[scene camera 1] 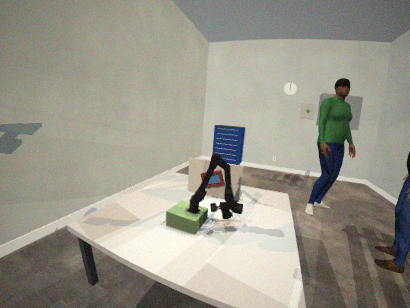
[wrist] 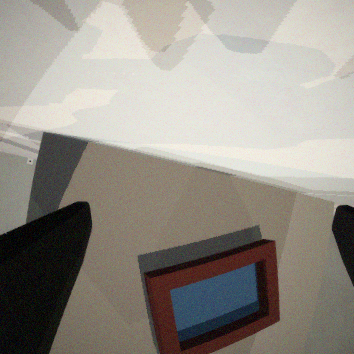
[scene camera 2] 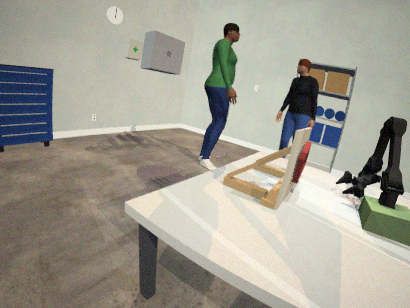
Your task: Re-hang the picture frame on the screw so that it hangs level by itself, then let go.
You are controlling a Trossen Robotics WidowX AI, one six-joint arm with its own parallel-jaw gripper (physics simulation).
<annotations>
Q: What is my gripper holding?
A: Nothing.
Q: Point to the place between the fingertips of my gripper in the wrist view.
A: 218, 217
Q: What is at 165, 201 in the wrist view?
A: A beige upright board.
</annotations>
